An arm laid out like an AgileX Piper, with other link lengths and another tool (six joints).
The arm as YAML. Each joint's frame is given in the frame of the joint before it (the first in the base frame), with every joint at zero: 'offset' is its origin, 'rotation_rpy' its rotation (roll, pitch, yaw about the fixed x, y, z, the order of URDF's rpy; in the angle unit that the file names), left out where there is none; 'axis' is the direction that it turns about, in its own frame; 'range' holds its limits. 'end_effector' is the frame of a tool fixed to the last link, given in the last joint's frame.
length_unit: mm
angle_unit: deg
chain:
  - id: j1
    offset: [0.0, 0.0, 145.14]
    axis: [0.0, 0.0, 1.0]
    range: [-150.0, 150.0]
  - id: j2
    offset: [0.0, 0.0, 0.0]
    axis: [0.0, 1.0, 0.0]
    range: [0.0, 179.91]
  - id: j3
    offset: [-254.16, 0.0, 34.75]
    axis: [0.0, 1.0, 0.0]
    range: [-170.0, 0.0]
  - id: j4
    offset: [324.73, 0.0, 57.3]
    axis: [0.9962, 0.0, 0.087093]
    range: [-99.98, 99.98]
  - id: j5
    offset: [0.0, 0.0, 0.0]
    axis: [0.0, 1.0, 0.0]
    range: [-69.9, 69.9]
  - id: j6
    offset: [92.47, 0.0, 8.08]
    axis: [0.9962, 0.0, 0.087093]
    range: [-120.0, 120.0]
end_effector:
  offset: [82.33, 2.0, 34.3]
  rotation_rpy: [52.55, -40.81, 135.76]
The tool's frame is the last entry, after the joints.
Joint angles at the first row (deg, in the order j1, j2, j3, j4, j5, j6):
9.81, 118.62, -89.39, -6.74, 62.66, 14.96
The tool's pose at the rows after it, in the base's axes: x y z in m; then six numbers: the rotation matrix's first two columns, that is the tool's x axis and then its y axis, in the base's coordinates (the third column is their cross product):
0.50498, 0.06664, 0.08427, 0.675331, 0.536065, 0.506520, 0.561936, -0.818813, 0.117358
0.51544, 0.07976, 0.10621, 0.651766, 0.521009, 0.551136, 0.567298, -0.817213, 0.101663
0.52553, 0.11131, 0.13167, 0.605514, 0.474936, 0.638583, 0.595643, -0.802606, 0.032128
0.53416, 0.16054, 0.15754, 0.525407, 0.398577, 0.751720, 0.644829, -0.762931, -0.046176
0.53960, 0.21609, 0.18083, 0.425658, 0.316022, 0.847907, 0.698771, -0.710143, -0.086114
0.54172, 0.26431, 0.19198, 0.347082, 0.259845, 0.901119, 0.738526, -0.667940, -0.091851
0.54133, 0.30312, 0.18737, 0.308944, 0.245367, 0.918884, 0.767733, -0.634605, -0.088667
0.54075, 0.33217, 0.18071, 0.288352, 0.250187, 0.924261, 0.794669, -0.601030, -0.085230
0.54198, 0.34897, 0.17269, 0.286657, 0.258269, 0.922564, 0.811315, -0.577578, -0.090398
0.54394, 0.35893, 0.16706, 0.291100, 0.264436, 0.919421, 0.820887, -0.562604, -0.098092
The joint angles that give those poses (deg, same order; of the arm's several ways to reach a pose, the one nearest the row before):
9.81, 118.62, -92.20, -5.97, 64.26, 14.74
10.34, 118.62, -95.93, -3.66, 65.60, 13.75
11.37, 118.63, -99.88, 3.23, 65.72, 10.66
13.63, 118.66, -102.74, 12.42, 62.74, 6.87
17.16, 119.19, -104.88, 20.29, 57.51, 3.56
20.94, 121.02, -107.26, 24.68, 52.67, 1.77
24.32, 124.43, -110.64, 25.91, 50.19, 1.55
26.71, 128.26, -115.10, 26.16, 50.06, 1.41
27.87, 131.87, -119.47, 26.27, 51.26, 1.41
28.44, 134.87, -123.47, 26.27, 52.86, 1.67

